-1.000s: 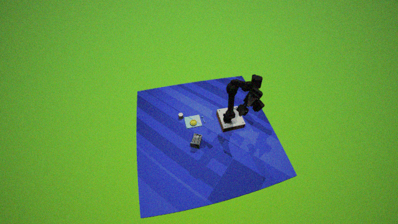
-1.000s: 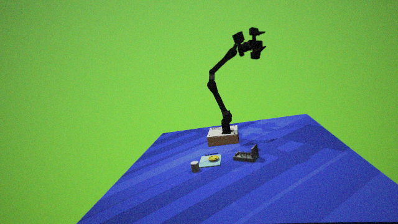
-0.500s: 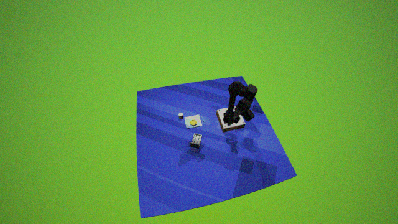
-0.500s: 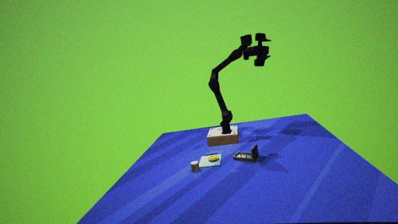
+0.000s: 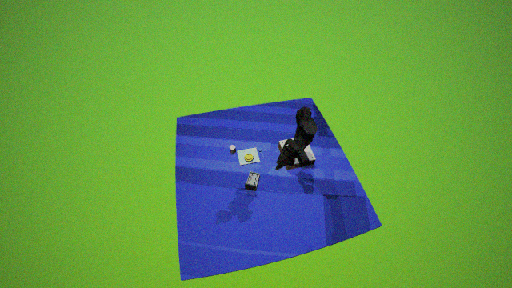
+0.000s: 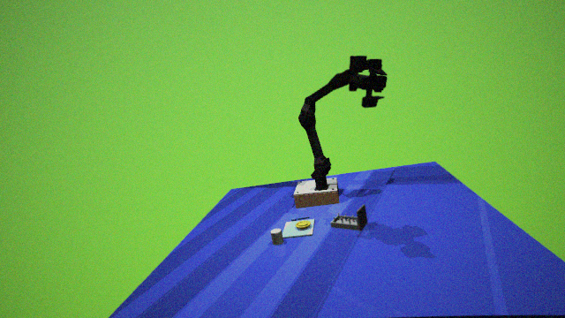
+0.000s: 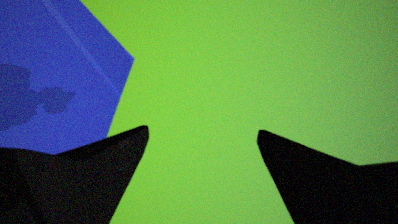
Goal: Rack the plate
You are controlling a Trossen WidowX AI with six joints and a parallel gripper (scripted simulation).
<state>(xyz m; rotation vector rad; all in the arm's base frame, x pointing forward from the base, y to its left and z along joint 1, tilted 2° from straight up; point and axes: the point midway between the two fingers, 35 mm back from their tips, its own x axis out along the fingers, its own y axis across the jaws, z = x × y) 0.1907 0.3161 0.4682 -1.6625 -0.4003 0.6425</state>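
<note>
Right now the yellow plate is 51 cm below my gripper tip, 39 cm to the right of it and 9 cm ahead of it. Round my gripper tip: grey dish rack: 50 cm below, 20 cm to the right, 8 cm ahead.
</note>
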